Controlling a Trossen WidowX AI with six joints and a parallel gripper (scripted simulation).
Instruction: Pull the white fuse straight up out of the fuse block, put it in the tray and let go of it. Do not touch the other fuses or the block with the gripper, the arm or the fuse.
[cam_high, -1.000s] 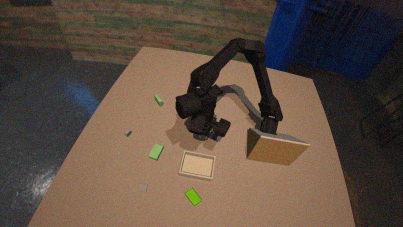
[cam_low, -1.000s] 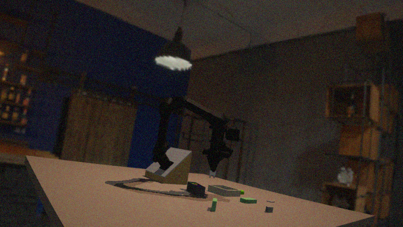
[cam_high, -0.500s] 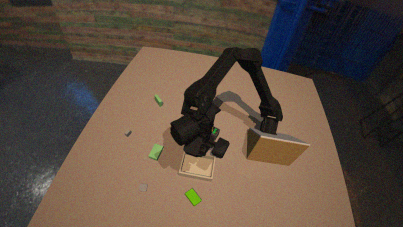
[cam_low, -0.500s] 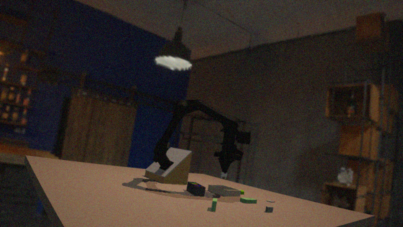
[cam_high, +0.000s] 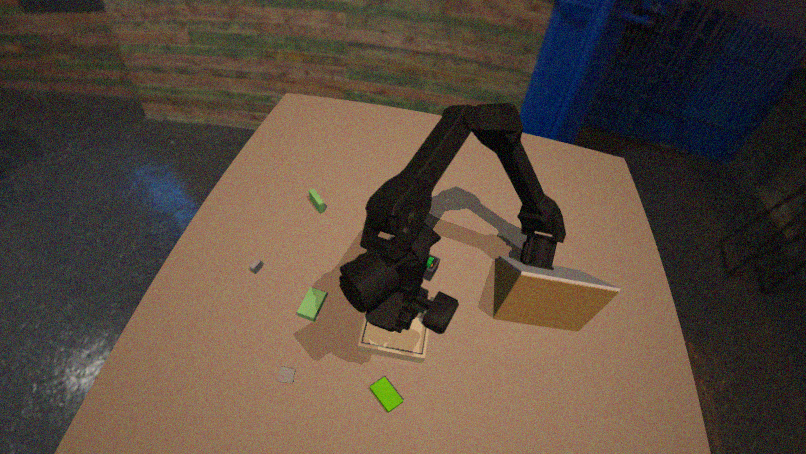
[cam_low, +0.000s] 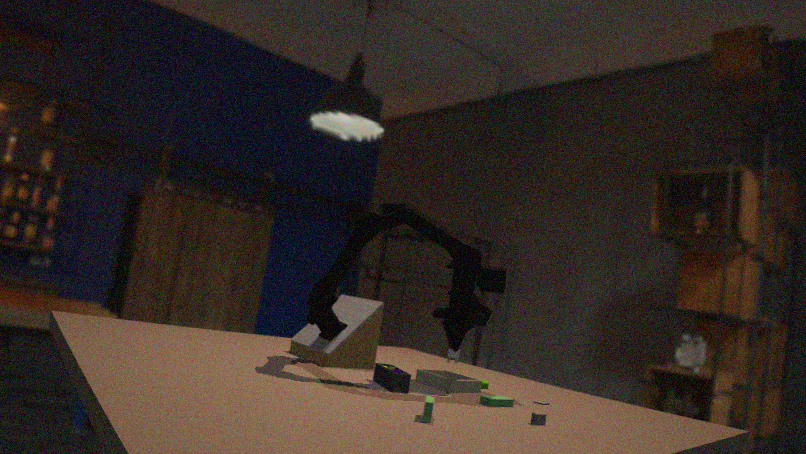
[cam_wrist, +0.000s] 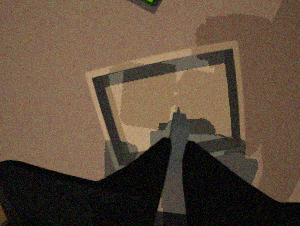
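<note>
The white fuse is 10 mm below my gripper tip. Also, from my gripper tip: shallow tray: 90 mm below.
</note>
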